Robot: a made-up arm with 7 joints. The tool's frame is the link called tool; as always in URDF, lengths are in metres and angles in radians. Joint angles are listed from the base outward.
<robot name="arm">
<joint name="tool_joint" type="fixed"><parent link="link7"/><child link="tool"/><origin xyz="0 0 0" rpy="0 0 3.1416"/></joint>
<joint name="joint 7" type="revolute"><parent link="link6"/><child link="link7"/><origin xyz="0 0.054 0" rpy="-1.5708 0 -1.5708"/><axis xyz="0 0 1"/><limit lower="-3.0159" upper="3.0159"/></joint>
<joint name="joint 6" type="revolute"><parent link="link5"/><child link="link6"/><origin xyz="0 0 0" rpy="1.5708 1.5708 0"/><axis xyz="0 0 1"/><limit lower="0.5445" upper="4.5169"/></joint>
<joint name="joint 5" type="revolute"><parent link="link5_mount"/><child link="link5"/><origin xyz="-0.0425 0.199 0" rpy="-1.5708 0 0"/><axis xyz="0 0 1"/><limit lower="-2.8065" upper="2.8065"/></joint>
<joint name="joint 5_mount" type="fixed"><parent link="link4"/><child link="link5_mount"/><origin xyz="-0.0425 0.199 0"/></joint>
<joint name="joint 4" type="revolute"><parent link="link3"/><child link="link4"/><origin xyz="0.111 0 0" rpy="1.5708 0 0"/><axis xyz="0 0 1"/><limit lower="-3.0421" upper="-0.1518"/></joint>
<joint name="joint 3" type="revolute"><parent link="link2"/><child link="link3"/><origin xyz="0 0.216 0" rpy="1.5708 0 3.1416"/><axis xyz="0 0 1"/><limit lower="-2.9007" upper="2.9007"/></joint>
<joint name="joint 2" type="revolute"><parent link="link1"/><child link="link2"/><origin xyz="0 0 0" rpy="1.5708 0 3.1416"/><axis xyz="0 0 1"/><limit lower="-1.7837" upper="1.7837"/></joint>
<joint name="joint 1" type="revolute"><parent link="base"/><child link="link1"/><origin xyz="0 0 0.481"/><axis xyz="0 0 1"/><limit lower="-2.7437" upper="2.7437"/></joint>
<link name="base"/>
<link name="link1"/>
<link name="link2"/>
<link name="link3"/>
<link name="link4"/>
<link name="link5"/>
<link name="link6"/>
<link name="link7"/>
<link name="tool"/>
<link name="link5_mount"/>
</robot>
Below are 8 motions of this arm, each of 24 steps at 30 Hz.
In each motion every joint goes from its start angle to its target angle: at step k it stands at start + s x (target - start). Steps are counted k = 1, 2, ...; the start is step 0. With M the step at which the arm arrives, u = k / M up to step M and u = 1 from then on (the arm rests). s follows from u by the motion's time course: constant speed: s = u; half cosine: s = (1 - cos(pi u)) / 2; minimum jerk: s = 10 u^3 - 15 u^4 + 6 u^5.
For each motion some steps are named. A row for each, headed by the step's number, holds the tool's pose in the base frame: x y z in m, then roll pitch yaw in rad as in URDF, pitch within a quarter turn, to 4 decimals.
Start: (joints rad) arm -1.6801 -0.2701 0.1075 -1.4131 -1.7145 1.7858 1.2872
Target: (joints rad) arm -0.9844 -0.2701 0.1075 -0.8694 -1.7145 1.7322 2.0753
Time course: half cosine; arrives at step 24
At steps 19, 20, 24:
19: 0.1724 -0.1952 1.1266 -1.3153 -0.2368 2.1171
20: 0.1724 -0.1843 1.1307 -1.3198 -0.1892 2.1497
24: 0.1712 -0.1643 1.1378 -1.3268 -0.1012 2.2091

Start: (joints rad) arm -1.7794 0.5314 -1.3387 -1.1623 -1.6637 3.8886 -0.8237
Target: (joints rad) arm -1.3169 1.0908 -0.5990 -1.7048 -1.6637 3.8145 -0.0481
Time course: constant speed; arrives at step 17
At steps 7, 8, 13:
7: -0.3760 -0.4361 0.5597 2.4900 0.7228 0.2967
8: -0.3559 -0.4535 0.5242 2.5022 0.6358 0.3121
13: -0.2334 -0.4922 0.3481 2.6302 0.2210 0.3562

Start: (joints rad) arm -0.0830 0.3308 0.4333 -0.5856 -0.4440 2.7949 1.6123
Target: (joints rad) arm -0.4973 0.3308 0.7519 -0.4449 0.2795 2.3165 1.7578
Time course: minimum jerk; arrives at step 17
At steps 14, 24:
14: 0.3718 -0.0554 1.0590 -1.4321 0.5552 -1.1086
24: 0.3695 -0.0606 1.0603 -1.4313 0.5802 -1.0835

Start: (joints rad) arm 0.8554 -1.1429 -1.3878 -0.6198 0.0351 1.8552 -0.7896
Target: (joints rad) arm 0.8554 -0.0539 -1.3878 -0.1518 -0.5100 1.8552 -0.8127
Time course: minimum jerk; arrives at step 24
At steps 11, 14, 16, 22, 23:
11: -0.1047 -0.4258 1.0238 2.0736 -1.3525 0.4408
14: -0.0506 -0.2899 1.1075 1.7130 -1.0931 0.6215
16: -0.0125 -0.2023 1.1385 1.5771 -0.9442 0.6470
22: 0.0489 -0.0661 1.1567 1.3946 -0.7321 0.6579
23: 0.0502 -0.0632 1.1567 1.3908 -0.7277 0.6579

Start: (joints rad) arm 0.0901 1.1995 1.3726 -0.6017 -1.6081 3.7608 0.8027
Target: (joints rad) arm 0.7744 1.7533 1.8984 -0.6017 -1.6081 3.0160 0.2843
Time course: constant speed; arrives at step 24
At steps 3, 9, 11, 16, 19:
3: 0.4862 0.3465 0.6626 -0.3943 -0.8343 -1.6468
9: 0.4395 0.4327 0.6248 -0.7194 -0.9235 -1.3058
11: 0.4210 0.4593 0.6114 -0.8424 -0.9492 -1.1678
16: 0.3688 0.5203 0.5752 -1.1815 -0.9895 -0.7693
19: 0.3338 0.5528 0.5516 -1.3951 -0.9901 -0.5046

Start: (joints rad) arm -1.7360 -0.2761 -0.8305 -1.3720 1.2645 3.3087 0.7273
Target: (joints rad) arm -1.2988 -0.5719 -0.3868 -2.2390 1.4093 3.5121 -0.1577
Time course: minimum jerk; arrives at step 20
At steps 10, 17, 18, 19, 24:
10: -0.3168 -0.2788 0.8417 -1.4539 0.3189 2.3671
17: -0.1391 -0.3640 0.7552 -1.6951 -0.1322 2.7333
18: -0.1318 -0.3649 0.7518 -1.7041 -0.1511 2.7506
19: -0.1287 -0.3652 0.7504 -1.7077 -0.1588 2.7577
24: -0.1283 -0.3653 0.7502 -1.7083 -0.1601 2.7588

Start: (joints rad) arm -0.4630 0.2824 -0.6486 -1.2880 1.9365 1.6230 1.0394
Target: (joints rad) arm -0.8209 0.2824 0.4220 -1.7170 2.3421 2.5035 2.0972
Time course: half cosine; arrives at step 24
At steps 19, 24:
19: 0.5053 -0.3068 0.5535 1.3771 0.2808 1.5458
24: 0.5154 -0.2677 0.5383 1.4566 0.0903 1.5796

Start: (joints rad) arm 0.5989 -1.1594 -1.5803 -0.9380 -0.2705 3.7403 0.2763
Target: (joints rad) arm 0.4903 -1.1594 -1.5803 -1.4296 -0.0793 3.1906 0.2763
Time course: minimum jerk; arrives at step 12
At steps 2, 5, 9, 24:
2: -0.2130 -0.5520 0.7023 -1.0513 -0.1147 2.5522
5: -0.1817 -0.5732 0.6882 -1.1835 -0.1881 2.8295
9: -0.1169 -0.5997 0.6524 -1.4491 -0.2187 -2.9399
24: -0.1034 -0.6026 0.6443 -1.4986 -0.2088 -2.8429

